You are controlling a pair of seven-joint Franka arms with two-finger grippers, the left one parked.
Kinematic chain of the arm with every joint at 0, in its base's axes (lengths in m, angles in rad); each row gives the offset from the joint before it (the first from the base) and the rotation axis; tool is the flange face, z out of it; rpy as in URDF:
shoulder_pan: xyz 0 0 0.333 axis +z
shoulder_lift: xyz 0 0 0 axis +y
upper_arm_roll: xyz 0 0 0.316 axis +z
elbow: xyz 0.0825 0 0 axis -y
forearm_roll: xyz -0.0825 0 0.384 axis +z
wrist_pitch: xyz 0 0 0 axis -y
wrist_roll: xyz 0.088 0 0 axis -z
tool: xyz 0 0 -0.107 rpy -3.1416 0 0
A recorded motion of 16 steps. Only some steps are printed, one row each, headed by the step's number.
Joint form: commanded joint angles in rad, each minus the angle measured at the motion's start. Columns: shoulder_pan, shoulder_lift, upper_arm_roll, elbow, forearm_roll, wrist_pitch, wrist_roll.
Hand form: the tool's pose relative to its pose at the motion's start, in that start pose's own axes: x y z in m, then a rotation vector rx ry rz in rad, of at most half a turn. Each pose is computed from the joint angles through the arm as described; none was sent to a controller.
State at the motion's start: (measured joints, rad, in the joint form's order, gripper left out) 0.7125 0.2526 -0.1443 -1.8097 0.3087 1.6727 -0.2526
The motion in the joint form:
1: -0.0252 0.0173 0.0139 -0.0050 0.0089 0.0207 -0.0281
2: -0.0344 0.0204 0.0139 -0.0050 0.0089 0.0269 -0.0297
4: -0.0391 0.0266 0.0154 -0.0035 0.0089 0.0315 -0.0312
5: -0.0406 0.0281 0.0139 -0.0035 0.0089 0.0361 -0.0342
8: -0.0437 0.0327 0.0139 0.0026 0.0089 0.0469 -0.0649
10: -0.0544 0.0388 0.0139 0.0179 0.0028 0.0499 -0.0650
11: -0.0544 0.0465 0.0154 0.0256 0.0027 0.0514 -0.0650
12: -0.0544 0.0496 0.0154 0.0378 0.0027 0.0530 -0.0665
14: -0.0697 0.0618 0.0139 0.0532 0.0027 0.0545 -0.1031
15: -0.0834 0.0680 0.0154 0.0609 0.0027 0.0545 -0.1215
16: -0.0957 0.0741 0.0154 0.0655 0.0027 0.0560 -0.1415
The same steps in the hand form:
1: 0.0047 0.0103 0.0073 0.0126 0.0051 -0.0107
2: 0.0051 0.0161 0.0068 0.0140 0.0112 -0.0030
4: 0.0067 0.0190 0.0084 0.0143 0.0122 -0.0002
5: 0.0072 0.0211 0.0082 0.0137 0.0162 0.0001
8: 0.0096 0.0232 0.0063 0.0102 0.0290 -0.0282
10: 0.0114 0.0292 0.0004 0.0036 0.0419 -0.0221
11: 0.0141 0.0290 0.0009 0.0020 0.0427 -0.0235
12: 0.0161 0.0282 -0.0033 -0.0011 0.0525 -0.0277
14: 0.0184 0.0382 -0.0069 -0.0008 0.0620 -0.0499
15: 0.0189 0.0455 -0.0092 0.0012 0.0673 -0.0577
16: 0.0192 0.0532 -0.0102 0.0029 0.0713 -0.0661

